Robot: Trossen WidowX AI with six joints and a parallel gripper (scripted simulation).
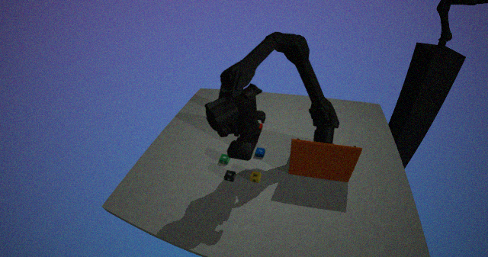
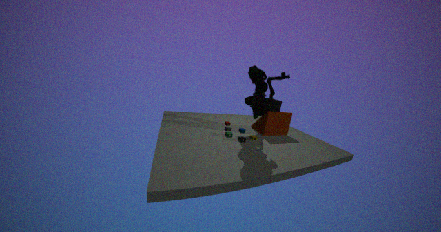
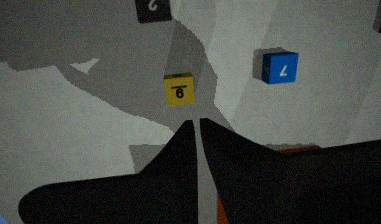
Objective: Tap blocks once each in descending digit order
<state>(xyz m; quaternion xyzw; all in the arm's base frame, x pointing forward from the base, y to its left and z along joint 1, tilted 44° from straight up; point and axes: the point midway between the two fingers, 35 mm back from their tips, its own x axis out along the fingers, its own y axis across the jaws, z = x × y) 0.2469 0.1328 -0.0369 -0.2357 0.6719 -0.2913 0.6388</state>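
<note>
My gripper tip is 120 mm short of the green block, 60 mm to the left of it and 110 mm above it. From my gripper tip the other things lie so: black block: 80 mm ahead, 20 mm to the left, 110 mm below; yellow block: 10 mm behind, 10 mm to the left, 110 mm below; blue block: 10 mm behind, 110 mm to the right, 110 mm below.
</note>
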